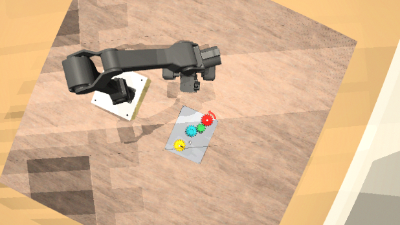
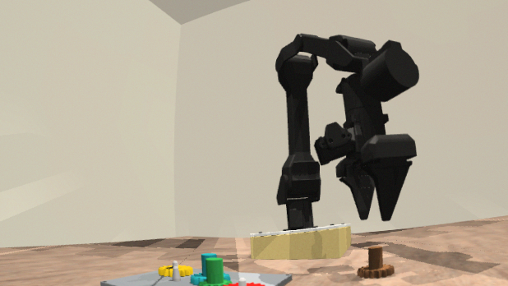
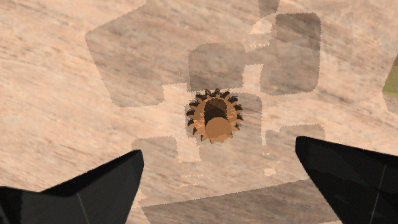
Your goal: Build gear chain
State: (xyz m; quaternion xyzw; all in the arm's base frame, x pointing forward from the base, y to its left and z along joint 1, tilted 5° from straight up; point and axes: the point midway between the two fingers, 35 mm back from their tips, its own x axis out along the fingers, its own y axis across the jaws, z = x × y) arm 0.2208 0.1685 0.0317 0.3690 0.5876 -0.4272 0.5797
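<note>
The brown gear is 60 mm below my gripper tip. Round my gripper tip: green gear 180 mm to the right, 120 mm ahead, 50 mm below; then red gear 140 mm to the right, 130 mm ahead, 60 mm below; then red arrow 150 mm ahead, 110 mm to the right, 70 mm below.
</note>
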